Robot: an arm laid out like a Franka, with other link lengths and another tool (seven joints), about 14 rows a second.
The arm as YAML. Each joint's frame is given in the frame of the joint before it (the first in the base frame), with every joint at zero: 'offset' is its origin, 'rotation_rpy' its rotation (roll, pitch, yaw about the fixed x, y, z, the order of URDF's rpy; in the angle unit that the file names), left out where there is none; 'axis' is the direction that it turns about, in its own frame. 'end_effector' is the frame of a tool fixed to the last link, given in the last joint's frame.
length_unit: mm
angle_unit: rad
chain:
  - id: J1
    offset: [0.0, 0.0, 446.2]
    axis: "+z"
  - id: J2
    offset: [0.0, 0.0, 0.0]
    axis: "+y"
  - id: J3
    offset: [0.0, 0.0, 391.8]
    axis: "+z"
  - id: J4
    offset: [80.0, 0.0, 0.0]
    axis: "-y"
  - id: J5
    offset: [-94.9, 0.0, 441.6]
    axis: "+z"
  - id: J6
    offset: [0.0, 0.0, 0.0]
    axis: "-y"
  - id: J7
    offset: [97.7, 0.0, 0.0]
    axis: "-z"
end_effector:
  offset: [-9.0, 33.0, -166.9]
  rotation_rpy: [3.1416, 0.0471, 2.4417]
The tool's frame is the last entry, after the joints.
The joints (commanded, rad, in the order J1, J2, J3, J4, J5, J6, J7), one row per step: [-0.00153 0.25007 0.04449 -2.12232 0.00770 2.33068 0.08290]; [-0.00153 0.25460 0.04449 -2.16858 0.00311 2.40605 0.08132]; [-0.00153 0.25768 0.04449 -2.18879 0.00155 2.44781 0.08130]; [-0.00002 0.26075 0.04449 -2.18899 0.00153 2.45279 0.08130]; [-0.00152 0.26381 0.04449 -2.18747 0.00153 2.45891 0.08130]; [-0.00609 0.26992 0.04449 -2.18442 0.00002 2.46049 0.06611]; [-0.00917 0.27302 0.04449 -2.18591 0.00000 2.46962 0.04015]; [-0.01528 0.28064 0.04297 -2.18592 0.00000 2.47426 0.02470]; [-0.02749 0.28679 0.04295 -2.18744 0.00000 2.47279 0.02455]
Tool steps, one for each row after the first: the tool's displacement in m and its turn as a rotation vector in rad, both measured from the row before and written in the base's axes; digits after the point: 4 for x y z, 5 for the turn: [-0.0076 -0.0005 -0.0175 -0.00214 -0.02475 0.00435]; [-0.0022 -0.0001 -0.0073 -0.00019 -0.01851 0.00090]; [0.0004 0.0010 -0.0015 0.00019 -0.00171 0.00147]; [0.0015 -0.0009 -0.0007 0.00032 -0.00457 -0.00159]; [0.0008 -0.0030 -0.0023 -0.00086 0.00124 0.01173]; [-0.0001 -0.0021 -0.0018 0.00007 -0.00485 0.02280]; [-0.0001 -0.0049 -0.0044 -0.00032 0.00281 0.00782]; [-0.0010 -0.0076 -0.0046 0.00007 0.00914 -0.01204]
